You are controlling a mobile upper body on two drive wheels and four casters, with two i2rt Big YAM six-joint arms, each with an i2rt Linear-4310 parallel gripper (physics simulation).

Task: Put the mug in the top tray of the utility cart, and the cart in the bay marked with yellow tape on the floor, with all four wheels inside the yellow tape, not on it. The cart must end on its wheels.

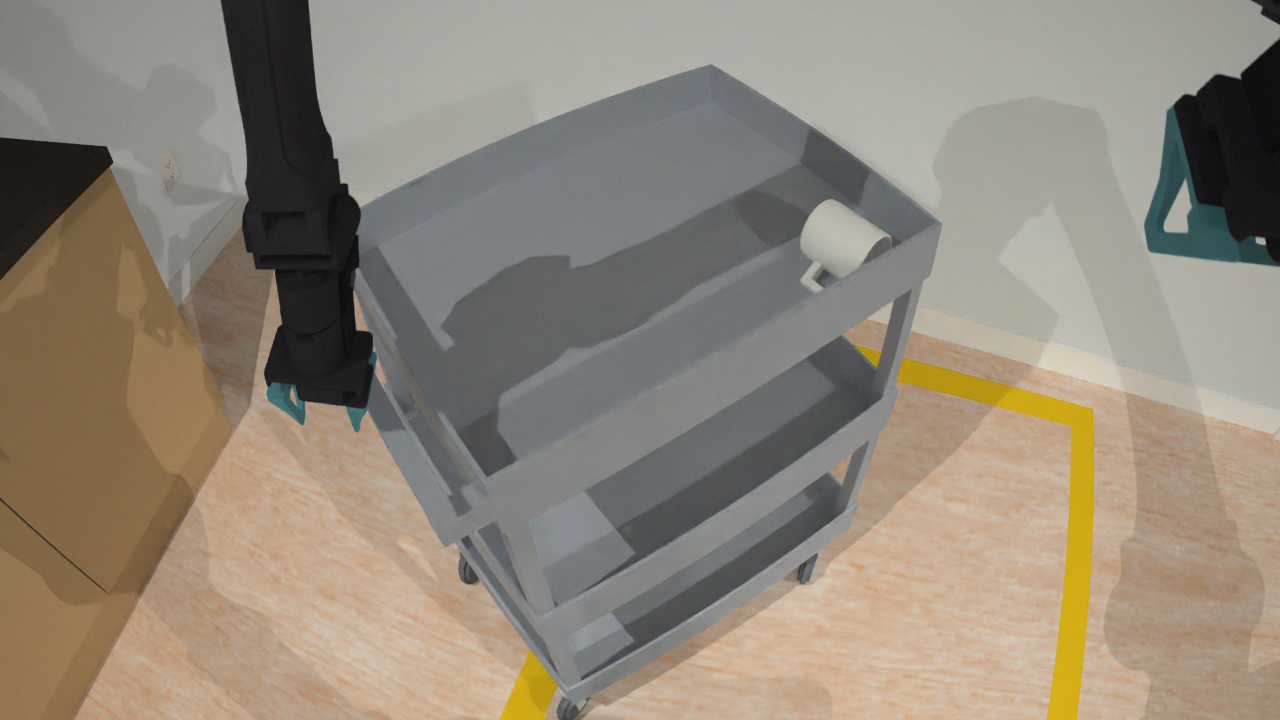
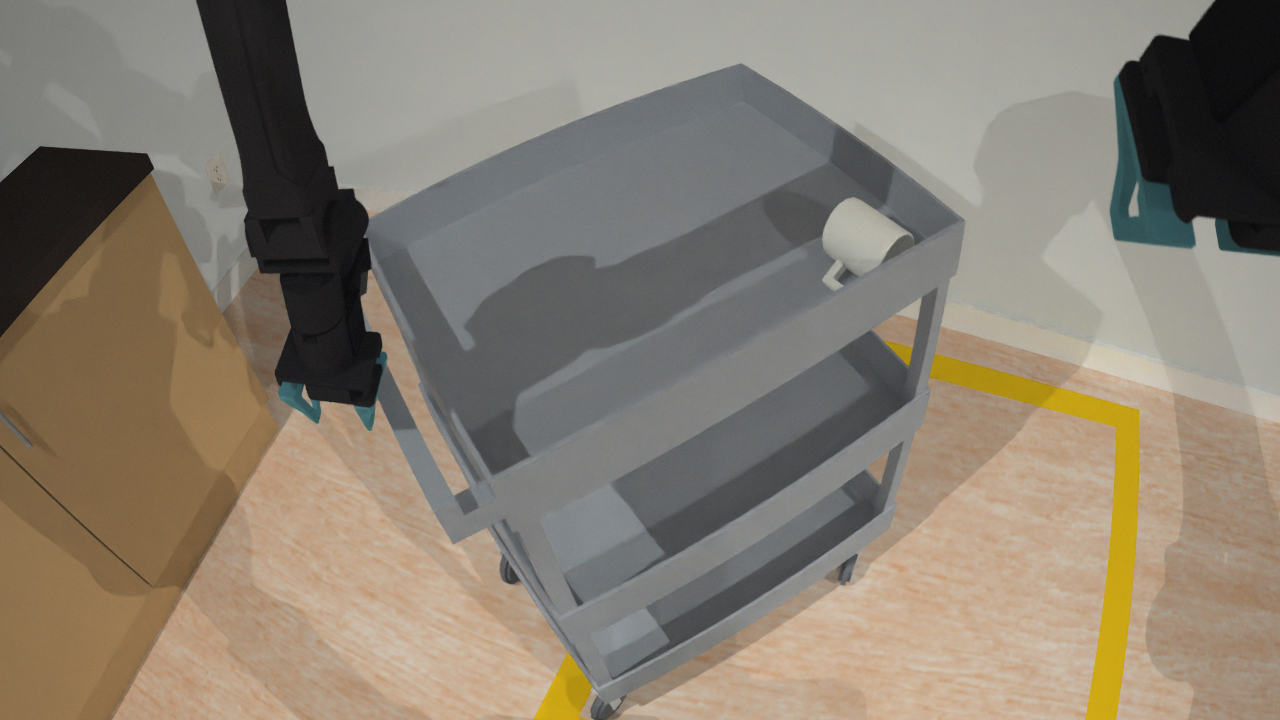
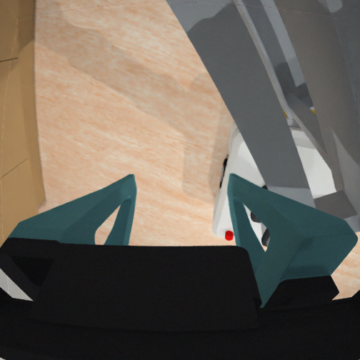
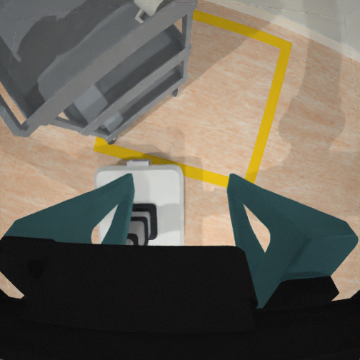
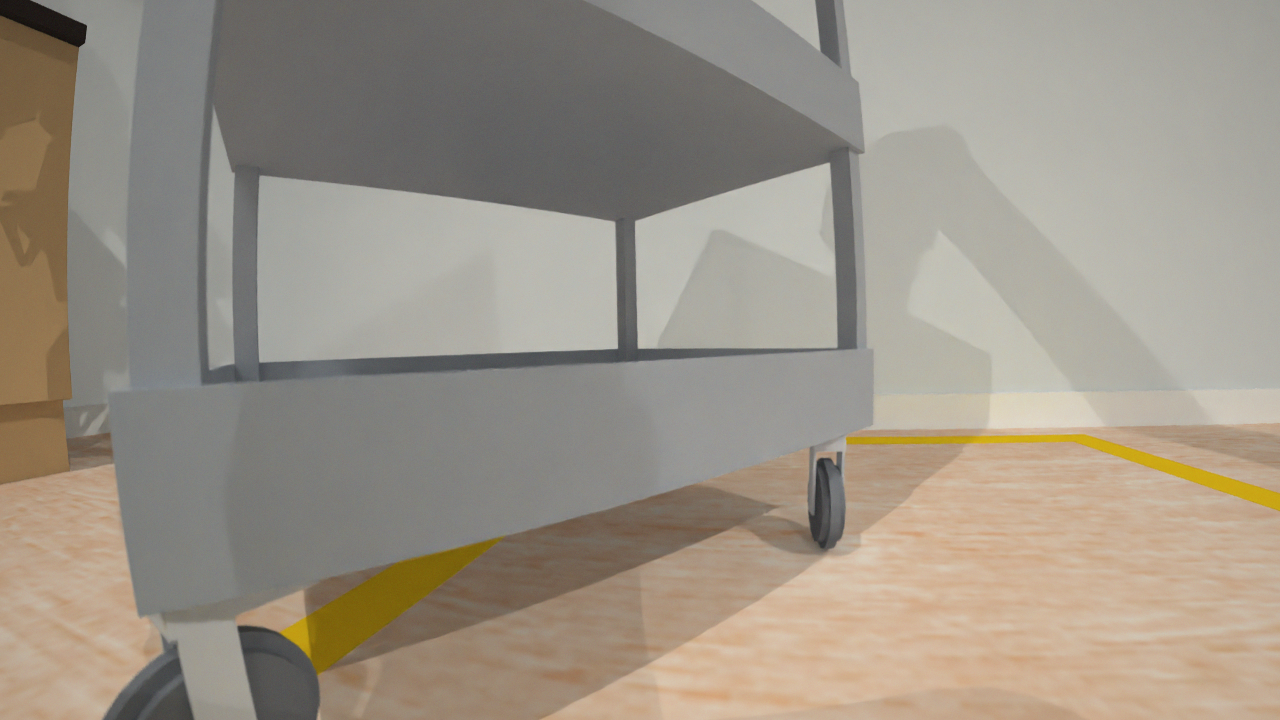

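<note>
The white mug (image 1: pixel 841 237) (image 2: pixel 863 235) lies on its side in the top tray's right corner. The grey cart (image 1: pixel 716 374) (image 2: pixel 733 368) (image 3: pixel 250 120) (image 5: pixel 501 447) stands on its wheels, angled across the yellow tape (image 1: pixel 1081 537) (image 2: pixel 1126 537) (image 4: pixel 270 115) (image 5: pixel 966 439). Its far-right wheel (image 1: pixel 805 566) is inside; its left wheel (image 1: pixel 467 569) looks outside; the near wheel (image 1: pixel 572 707) is close beside the tape. The fourth wheel is hidden. My left gripper (image 1: pixel 330 427) (image 2: pixel 343 424) (image 3: pixel 181 181) is partly open and empty, left of the cart's handle. My right gripper (image 2: pixel 1205 237) (image 4: pixel 180 181) is partly open and empty, right of the cart.
A tan cabinet (image 1: pixel 107 376) (image 2: pixel 152 385) (image 3: pixel 17 110) (image 5: pixel 31 268) with a dark top stands left of my left gripper. A pale wall (image 1: pixel 1118 161) (image 5: pixel 1118 223) rises behind the cart. My white base (image 4: pixel 170 200) is close to the tape's near side.
</note>
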